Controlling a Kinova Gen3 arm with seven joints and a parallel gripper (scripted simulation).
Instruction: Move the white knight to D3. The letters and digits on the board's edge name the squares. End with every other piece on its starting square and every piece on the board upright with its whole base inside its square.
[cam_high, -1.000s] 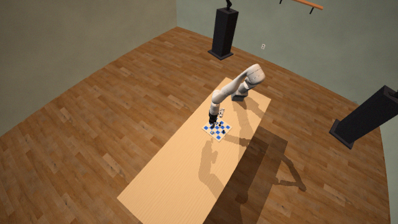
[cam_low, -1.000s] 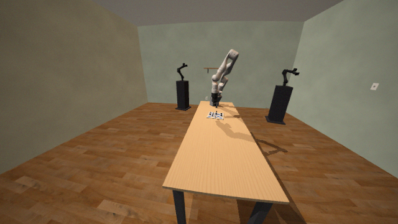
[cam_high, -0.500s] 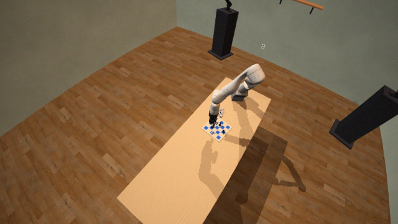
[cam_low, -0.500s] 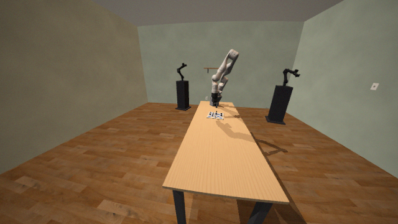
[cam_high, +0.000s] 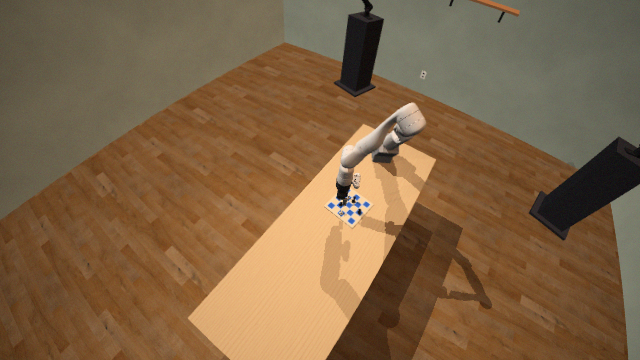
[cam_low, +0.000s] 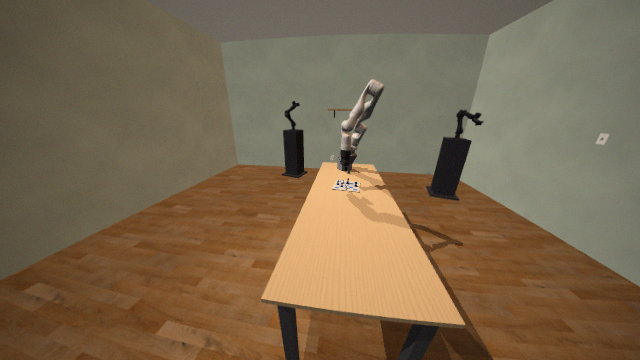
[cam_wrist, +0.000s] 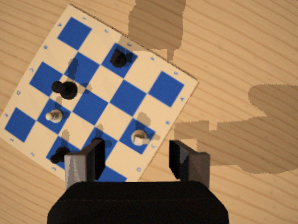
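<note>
The white knight lies 140 mm below my hand and 10 mm ahead of it. Also, from my hand: chessboard (160 mm below, 70 mm behind, 10 mm to the right); then round white piece (140 mm below, 100 mm behind, 50 mm to the right); then black piece (130 mm below, 110 mm behind, 10 mm to the right).
</note>
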